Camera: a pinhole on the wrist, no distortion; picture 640 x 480 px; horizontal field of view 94.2 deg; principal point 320.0 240.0 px. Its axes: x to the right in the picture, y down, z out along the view. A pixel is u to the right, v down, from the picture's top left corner.
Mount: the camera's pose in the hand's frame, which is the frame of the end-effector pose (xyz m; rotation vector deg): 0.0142 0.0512 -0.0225 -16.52 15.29 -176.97
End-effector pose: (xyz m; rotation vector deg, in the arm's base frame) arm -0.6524 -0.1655 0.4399 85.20 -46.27 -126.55
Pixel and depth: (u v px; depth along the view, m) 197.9 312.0 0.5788
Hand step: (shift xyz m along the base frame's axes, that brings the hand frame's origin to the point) -0.5677 0.0487 -0.2332
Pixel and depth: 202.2 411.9 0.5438
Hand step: -0.4987 0.1773 -0.3370
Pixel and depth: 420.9 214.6 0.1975
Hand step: -0.1646 0.0316 0.0832
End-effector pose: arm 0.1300 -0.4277 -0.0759 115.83 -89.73 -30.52
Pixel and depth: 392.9 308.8 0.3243
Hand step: -0.1142 -0.0296 -0.2799
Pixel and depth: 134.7 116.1 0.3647
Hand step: -0.2256 -0.3741 -0.1527
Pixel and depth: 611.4 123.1 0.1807
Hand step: -0.2129 0.0747 -0.1043
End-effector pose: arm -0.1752 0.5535 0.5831 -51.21 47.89 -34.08
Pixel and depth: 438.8 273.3 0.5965
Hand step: 0.4128 0.2697 0.3583
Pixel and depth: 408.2 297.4 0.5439
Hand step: 0.3873 0.1765 0.3295
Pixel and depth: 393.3 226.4 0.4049
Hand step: 0.3185 0.1732 0.1462
